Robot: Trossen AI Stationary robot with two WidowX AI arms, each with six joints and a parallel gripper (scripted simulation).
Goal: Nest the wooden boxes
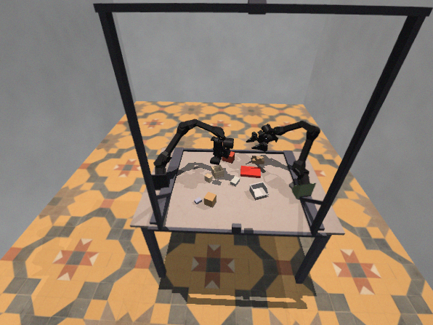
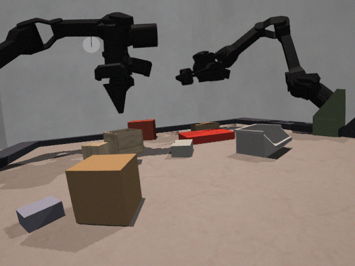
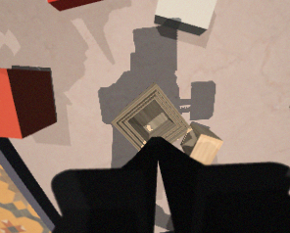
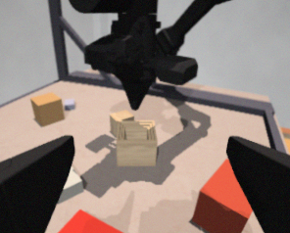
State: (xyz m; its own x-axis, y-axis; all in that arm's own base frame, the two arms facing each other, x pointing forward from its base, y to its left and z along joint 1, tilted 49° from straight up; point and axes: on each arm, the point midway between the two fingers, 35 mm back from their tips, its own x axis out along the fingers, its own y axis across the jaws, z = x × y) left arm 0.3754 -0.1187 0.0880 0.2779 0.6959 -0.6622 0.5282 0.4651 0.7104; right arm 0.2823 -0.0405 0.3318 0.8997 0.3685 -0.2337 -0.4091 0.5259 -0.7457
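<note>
The small wooden box is 7 cm behind my left hand, 6 cm to the left of it and 11 cm below it. Round my left hand: orange cube 26 cm behind, 3 cm to the left, 11 cm below; white block 7 cm behind, 13 cm to the right, 12 cm below; flat red block 4 cm ahead, 24 cm to the right, 12 cm below.
</note>
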